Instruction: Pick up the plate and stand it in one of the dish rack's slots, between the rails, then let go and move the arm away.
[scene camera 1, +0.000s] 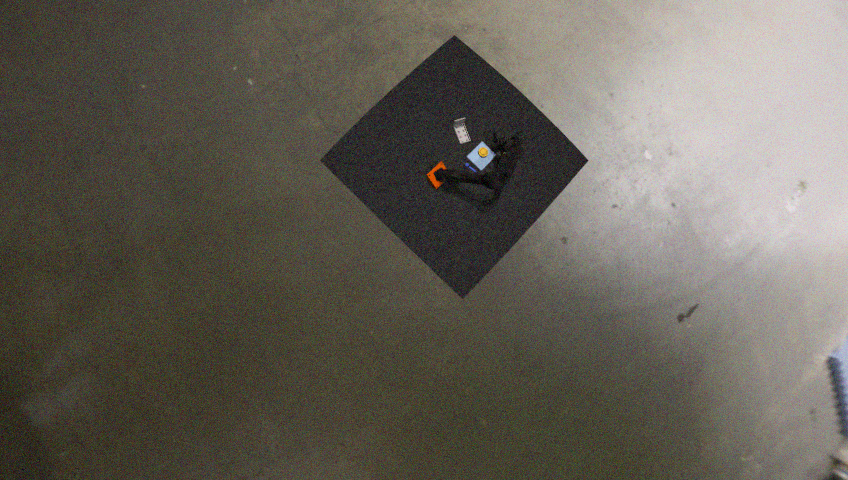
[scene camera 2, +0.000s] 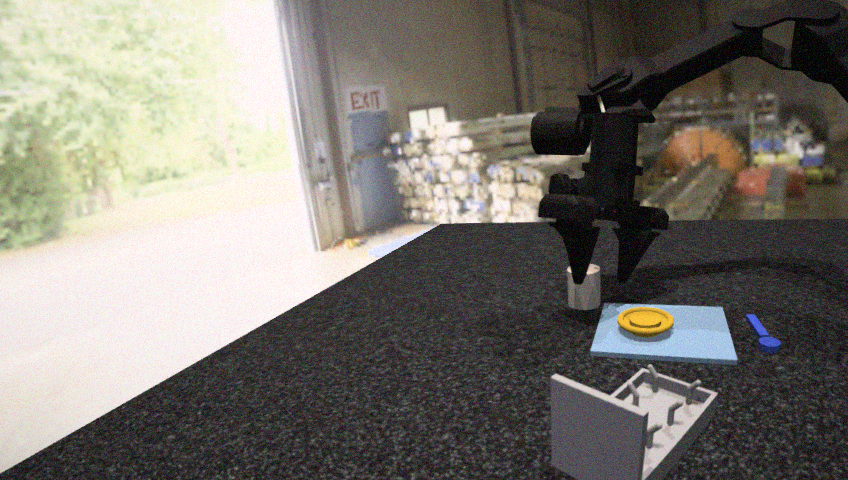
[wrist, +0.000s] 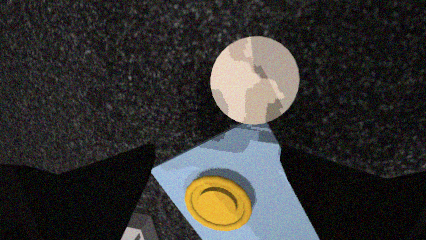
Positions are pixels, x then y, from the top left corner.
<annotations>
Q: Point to a yellow plate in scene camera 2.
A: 646, 322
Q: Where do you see a grey dish rack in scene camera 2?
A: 652, 419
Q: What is my gripper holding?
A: Nothing.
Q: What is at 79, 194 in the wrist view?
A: My gripper.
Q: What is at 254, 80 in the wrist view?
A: A white cup.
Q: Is my gripper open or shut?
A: Open.
</annotations>
